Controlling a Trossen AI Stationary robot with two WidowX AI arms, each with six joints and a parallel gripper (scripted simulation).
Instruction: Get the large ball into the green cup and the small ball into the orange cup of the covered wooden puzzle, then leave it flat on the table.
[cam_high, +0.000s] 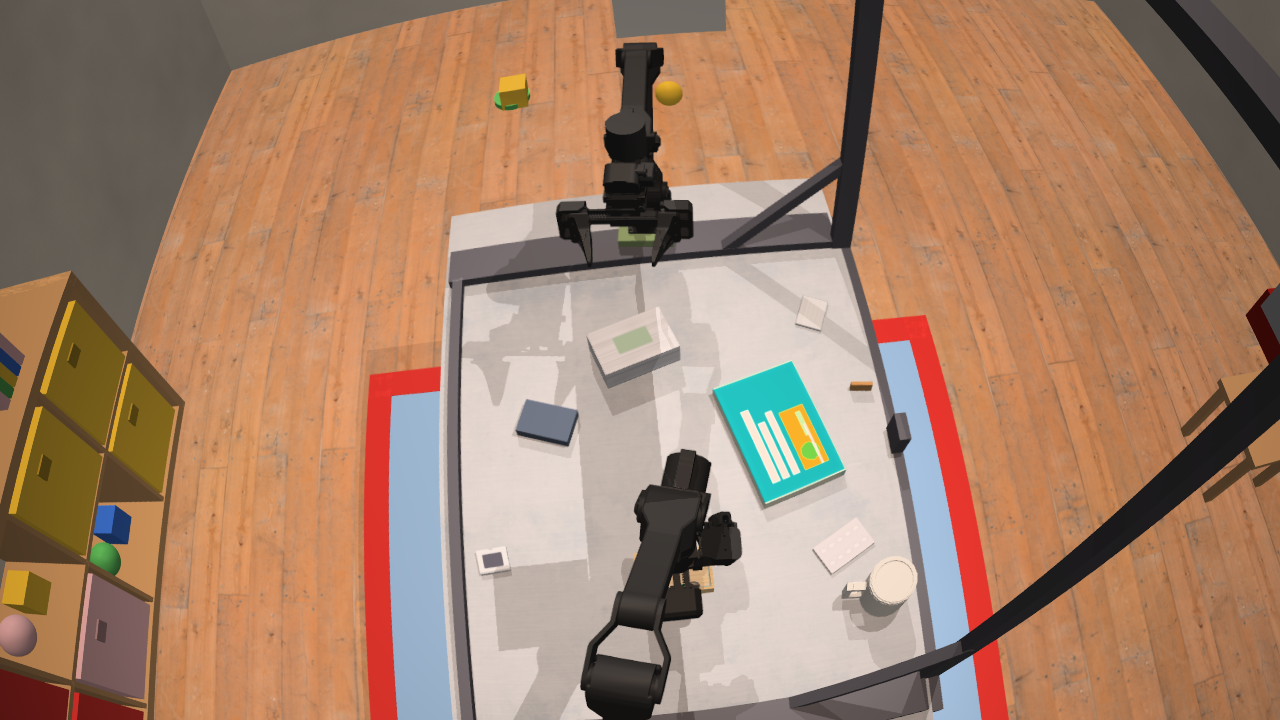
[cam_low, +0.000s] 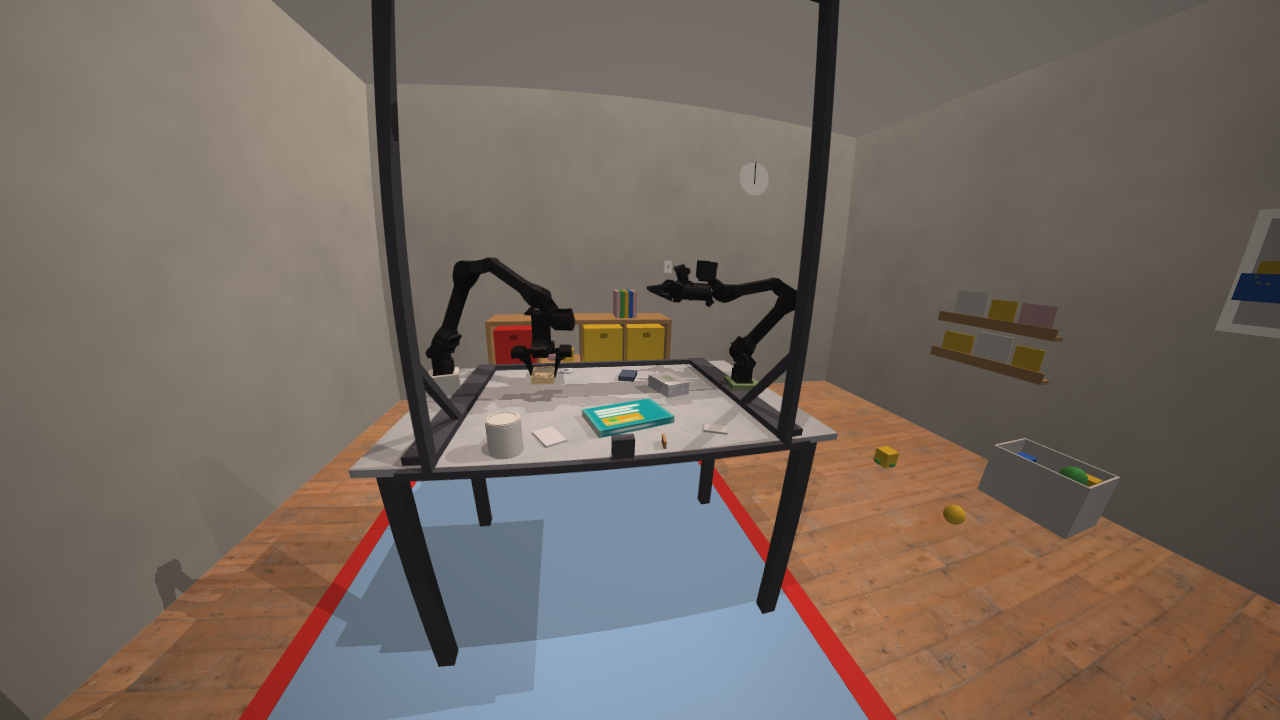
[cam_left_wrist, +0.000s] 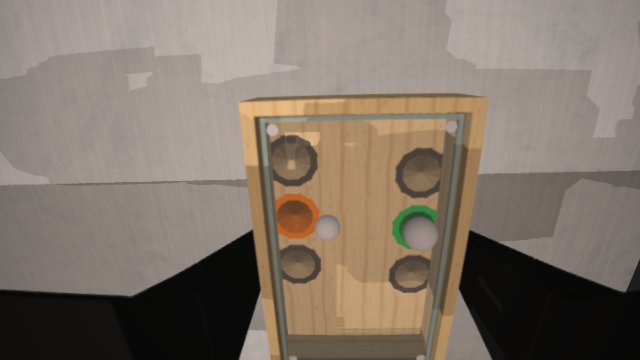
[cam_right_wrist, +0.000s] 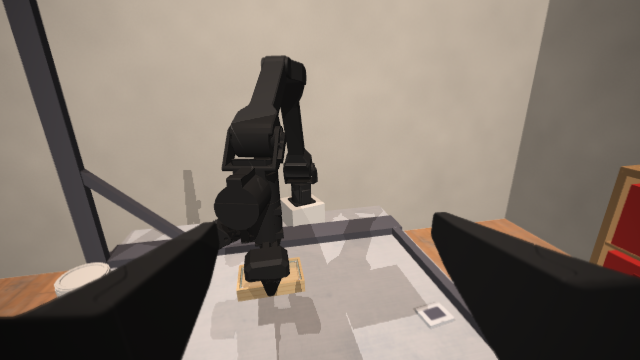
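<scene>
My left hand is 3 cm above the covered wooden puzzle. The rest, counted from my left hand: dark blue pad 22 cm ahead, 28 cm to the right, 10 cm below; then small framed tile 29 cm ahead, 3 cm to the right, 10 cm below.
</scene>
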